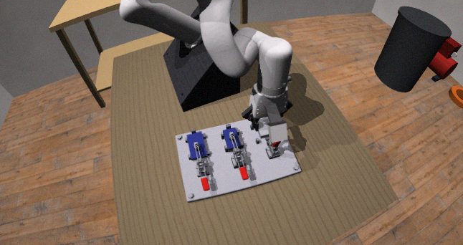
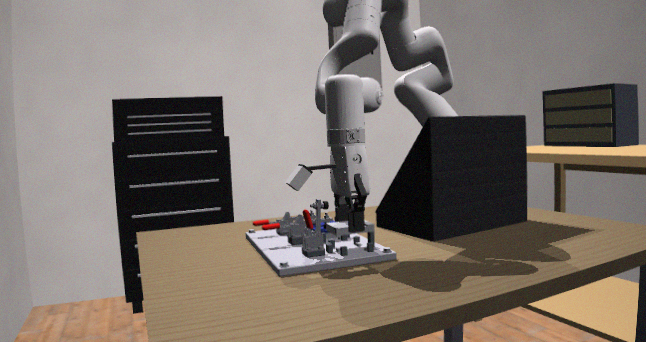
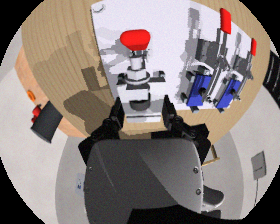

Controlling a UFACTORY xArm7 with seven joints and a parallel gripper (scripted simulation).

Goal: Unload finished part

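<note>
The grey finished part is 10 mm behind my hand and 10 mm below it. Round my hand: grey fixture plate: 40 mm ahead, 110 mm to the right, 70 mm below.
</note>
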